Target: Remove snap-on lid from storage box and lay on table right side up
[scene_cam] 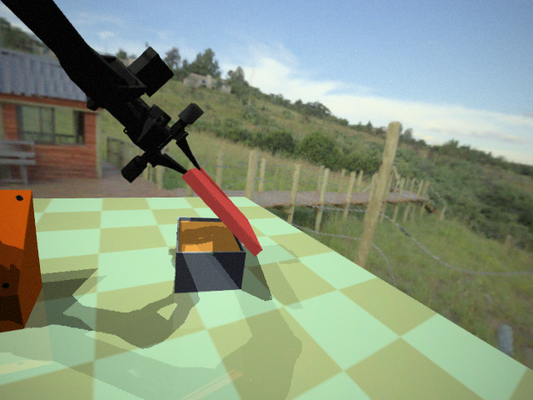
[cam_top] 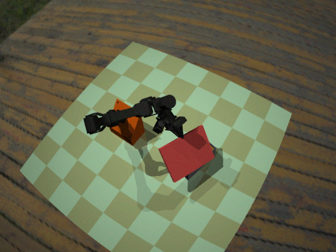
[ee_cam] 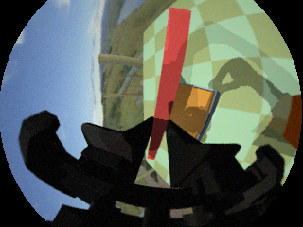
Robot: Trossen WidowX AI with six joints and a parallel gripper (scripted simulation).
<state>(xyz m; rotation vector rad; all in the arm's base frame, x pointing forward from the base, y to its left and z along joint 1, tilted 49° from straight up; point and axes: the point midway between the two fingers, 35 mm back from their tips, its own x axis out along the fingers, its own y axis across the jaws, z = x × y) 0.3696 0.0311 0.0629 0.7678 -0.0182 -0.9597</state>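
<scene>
Now: gripper tip 5 cm short of the red lid, 5 cm above it and 4 cm to the left of it. Round my gripper tip: grey-blue storage box: 19 cm below, 5 cm ahead, 2 cm to the left.
</scene>
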